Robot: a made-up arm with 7 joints.
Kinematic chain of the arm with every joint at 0, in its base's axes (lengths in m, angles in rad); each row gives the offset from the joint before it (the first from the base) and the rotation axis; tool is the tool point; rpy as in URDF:
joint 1: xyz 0 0 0.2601 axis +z
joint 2: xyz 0 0 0 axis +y
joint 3: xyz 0 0 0.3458 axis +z
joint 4: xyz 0.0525 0 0 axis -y
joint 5: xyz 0.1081 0 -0.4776 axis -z
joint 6: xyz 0 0 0 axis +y
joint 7: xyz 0.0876 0 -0.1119 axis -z
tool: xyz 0 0 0 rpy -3.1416 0 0
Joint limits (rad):
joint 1: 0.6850..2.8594
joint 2: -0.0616..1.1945
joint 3: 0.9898..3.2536
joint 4: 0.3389..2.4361
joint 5: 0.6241..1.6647
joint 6: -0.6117..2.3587
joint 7: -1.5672..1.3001
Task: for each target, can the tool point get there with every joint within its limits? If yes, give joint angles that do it. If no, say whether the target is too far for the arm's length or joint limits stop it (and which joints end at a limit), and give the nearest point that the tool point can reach.
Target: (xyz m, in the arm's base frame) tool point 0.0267 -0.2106 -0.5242
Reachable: no: joint limits stop it (at a limit: joint 1, joint 2, joint 3) | nearest point -0.0633 -0.2501 -0.0688 | short by 0.466 m
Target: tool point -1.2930 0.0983 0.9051
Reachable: no: too far | nearest point -0.8640 0.0657 0.6911 | short by 0.481 m
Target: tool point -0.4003 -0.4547 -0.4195
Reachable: no: joint limits stop it (at a limit: joint 1, joint 2, joint 3) | nearest point -0.3611 -0.3695 -0.0780 | short by 0.354 m
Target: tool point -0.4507 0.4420 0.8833
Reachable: yes | joints 1.5544 0.8002 2.0981 2.0435 1.0631 -0.3521 0.3683
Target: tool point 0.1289 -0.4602 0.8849
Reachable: yes | joints 2.0525 0.3320 2.8992 1.6087 0.9937 1.1817 -0.6905
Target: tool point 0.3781 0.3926 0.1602
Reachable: no: joint limits stop it (at a limit: joint 1, joint 2, joint 3, joint 6) | nearest point 0.1055 0.3468 0.1723 | short by 0.277 m
